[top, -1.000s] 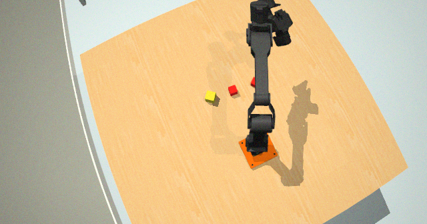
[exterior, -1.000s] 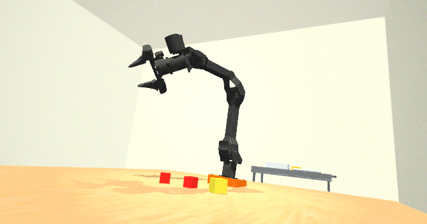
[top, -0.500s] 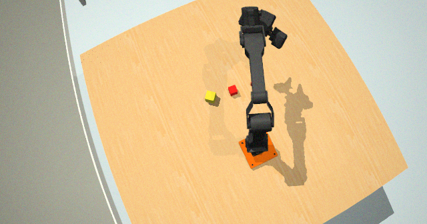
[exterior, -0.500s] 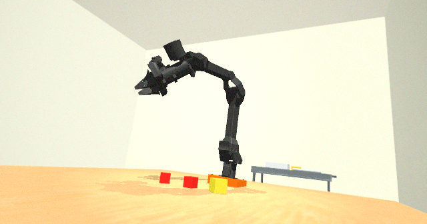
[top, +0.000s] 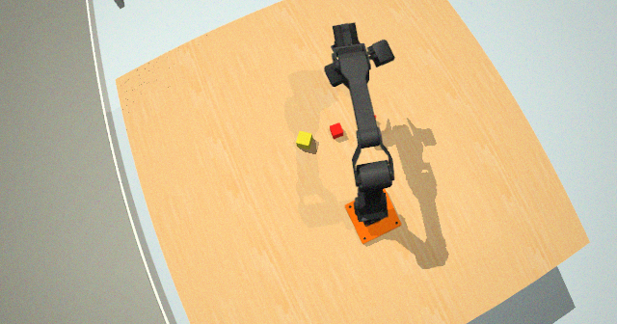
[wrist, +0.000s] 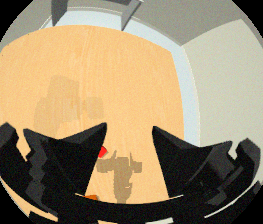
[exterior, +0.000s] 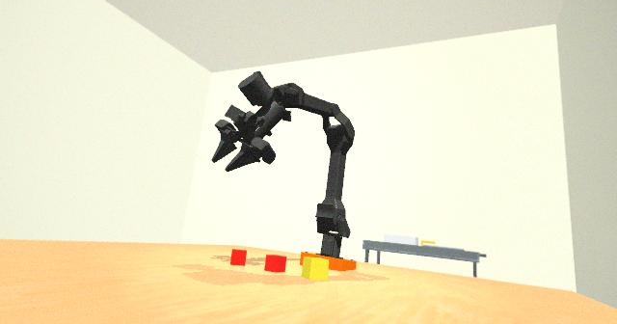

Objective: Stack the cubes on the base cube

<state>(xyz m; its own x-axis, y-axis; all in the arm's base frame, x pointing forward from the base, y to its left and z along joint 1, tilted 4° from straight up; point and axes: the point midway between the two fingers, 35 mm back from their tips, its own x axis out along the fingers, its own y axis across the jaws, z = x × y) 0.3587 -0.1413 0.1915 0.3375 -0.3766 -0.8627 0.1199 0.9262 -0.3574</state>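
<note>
Now: the yellow cube 70 mm behind my gripper tip, 230 mm to the left of it and 200 mm below it.
</note>
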